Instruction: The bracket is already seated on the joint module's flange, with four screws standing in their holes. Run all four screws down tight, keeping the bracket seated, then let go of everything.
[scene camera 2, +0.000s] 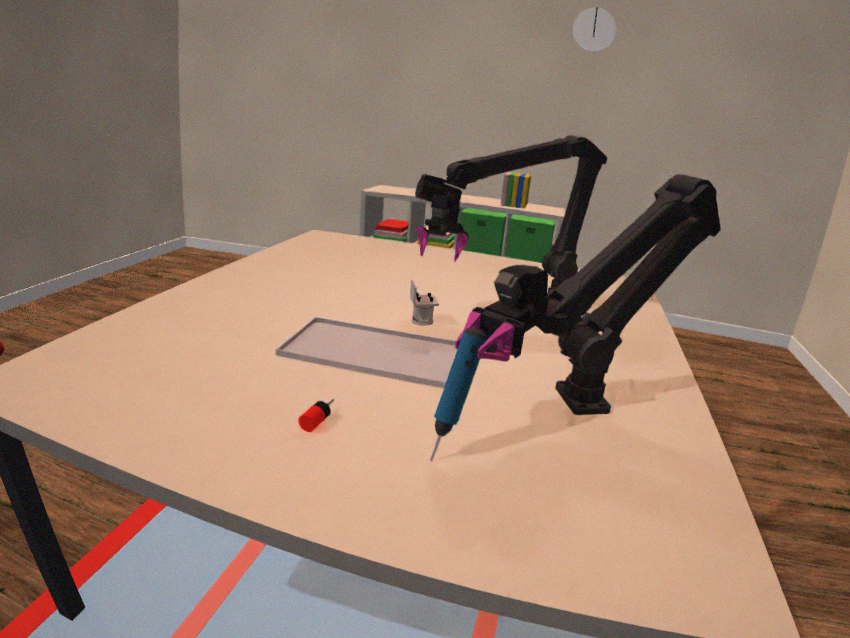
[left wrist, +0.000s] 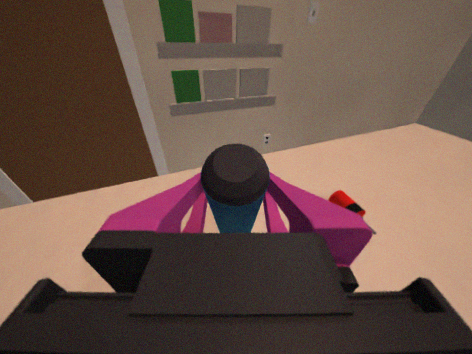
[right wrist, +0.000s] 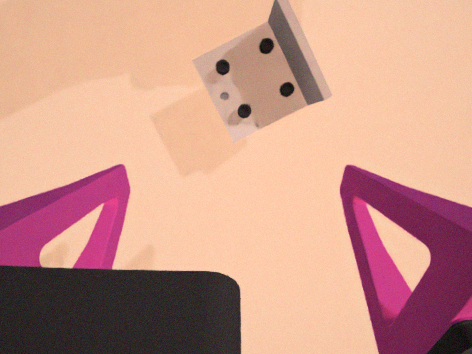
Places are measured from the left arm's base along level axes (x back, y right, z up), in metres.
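Pixels of known places: left gripper, fingertip midpoint: (scene camera 2: 466, 349) (left wrist: 235, 177); right gripper, fingertip midpoint: (scene camera 2: 438, 258) (right wrist: 235, 176); left arm's base at its link origin: (scene camera 2: 581, 399).
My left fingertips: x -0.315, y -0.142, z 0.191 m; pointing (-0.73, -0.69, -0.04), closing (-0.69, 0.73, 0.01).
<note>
For each thing: its top centre in the pictures, then the offset to it from my left fingertips. Level surfaces: height alone.
- round joint module at its top centre: (scene camera 2: 424, 299) dx +0.023, dy +0.575, dz -0.127 m
- near-corner screw at its top centre: (right wrist: 244, 111) dx +0.040, dy +0.593, dz -0.113 m
- shallow grey tray at its top centre: (scene camera 2: 375, 346) dx -0.121, dy +0.375, dz -0.175 m
- red screwdriver with a black collar, top centre: (scene camera 2: 320, 403) (left wrist: 357, 207) dx -0.241, dy +0.088, dz -0.157 m
- table at its surface level: dz -0.190 m
The grey L-shaped bracket (scene camera 2: 426, 300) (right wrist: 255, 80) sits on top of the round joint module (scene camera 2: 422, 315), with its upright wall at one side. Four black screw heads show in the right wrist view, one of them a near-corner screw (right wrist: 244, 111); in the scene view some stand above the plate. My left gripper (scene camera 2: 484, 336) (left wrist: 235, 177) is shut on the blue electric screwdriver (scene camera 2: 458, 384) (left wrist: 235, 215), whose thin bit points down above the table. My right gripper (scene camera 2: 439, 255) (right wrist: 235, 176) is open and empty, above the table and beyond the bracket in the scene view.
A shallow grey tray (scene camera 2: 363, 369) lies in front of the joint module. A red screwdriver with a black collar (scene camera 2: 313, 416) (left wrist: 342, 201) lies on the table (scene camera 2: 205, 384) nearer the front edge. A shelf unit (scene camera 2: 372, 191) stands behind the table.
</note>
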